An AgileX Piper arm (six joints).
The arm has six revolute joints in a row. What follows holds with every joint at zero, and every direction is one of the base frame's.
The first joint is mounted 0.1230 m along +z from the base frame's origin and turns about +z.
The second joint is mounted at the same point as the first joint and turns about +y.
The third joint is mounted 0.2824 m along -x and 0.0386 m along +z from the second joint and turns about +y.
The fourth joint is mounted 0.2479 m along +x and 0.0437 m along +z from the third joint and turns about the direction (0.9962, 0, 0.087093).
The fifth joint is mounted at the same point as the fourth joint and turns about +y.
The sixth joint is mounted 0.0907 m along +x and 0.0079 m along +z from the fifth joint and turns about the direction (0.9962, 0, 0.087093).
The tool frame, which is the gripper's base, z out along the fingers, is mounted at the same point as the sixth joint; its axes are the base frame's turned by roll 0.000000, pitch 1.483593 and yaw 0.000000 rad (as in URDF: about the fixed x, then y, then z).
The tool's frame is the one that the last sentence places.
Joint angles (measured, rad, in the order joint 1, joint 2, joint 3, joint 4, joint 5, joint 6), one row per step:
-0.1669, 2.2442, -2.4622, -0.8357, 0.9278, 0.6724
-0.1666, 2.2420, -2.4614, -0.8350, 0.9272, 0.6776
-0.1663, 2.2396, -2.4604, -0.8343, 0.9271, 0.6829
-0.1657, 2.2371, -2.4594, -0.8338, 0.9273, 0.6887
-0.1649, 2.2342, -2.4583, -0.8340, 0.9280, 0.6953
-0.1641, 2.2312, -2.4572, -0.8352, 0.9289, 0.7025
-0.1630, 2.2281, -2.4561, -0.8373, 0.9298, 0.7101
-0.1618, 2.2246, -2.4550, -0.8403, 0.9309, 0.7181
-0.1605, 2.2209, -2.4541, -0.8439, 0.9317, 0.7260
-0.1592, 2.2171, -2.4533, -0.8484, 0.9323, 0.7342
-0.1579, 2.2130, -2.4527, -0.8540, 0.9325, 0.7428
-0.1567, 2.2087, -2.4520, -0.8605, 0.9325, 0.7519
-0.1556, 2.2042, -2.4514, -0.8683, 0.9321, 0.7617
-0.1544, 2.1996, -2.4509, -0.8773, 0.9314, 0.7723
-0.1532, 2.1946, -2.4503, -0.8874, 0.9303, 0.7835
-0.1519, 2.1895, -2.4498, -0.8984, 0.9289, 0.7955
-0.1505, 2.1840, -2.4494, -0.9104, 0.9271, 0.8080
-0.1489, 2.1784, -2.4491, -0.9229, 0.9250, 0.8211
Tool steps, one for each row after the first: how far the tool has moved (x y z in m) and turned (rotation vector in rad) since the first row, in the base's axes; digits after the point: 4 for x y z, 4 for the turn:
-0.0004, 0.0003, 0.0009, 0.0035, -0.0055, -0.0008
-0.0009, 0.0006, 0.0018, 0.0072, -0.0108, -0.0020
-0.0014, 0.0010, 0.0027, 0.0111, -0.0164, -0.0033
-0.0021, 0.0014, 0.0038, 0.0150, -0.0223, -0.0052
-0.0027, 0.0019, 0.0050, 0.0184, -0.0286, -0.0077
-0.0035, 0.0024, 0.0063, 0.0211, -0.0350, -0.0104
-0.0043, 0.0030, 0.0078, 0.0233, -0.0419, -0.0134
-0.0052, 0.0036, 0.0095, 0.0247, -0.0493, -0.0163
-0.0061, 0.0041, 0.0114, 0.0254, -0.0570, -0.0194
-0.0072, 0.0047, 0.0135, 0.0251, -0.0657, -0.0226
-0.0083, 0.0051, 0.0158, 0.0241, -0.0748, -0.0261
-0.0095, 0.0055, 0.0182, 0.0222, -0.0849, -0.0300
-0.0108, 0.0059, 0.0209, 0.0196, -0.0958, -0.0341
-0.0122, 0.0063, 0.0238, 0.0162, -0.1075, -0.0383
-0.0136, 0.0067, 0.0268, 0.0123, -0.1202, -0.0427
-0.0152, 0.0072, 0.0301, 0.0076, -0.1338, -0.0469
-0.0168, 0.0077, 0.0336, 0.0028, -0.1483, -0.0510

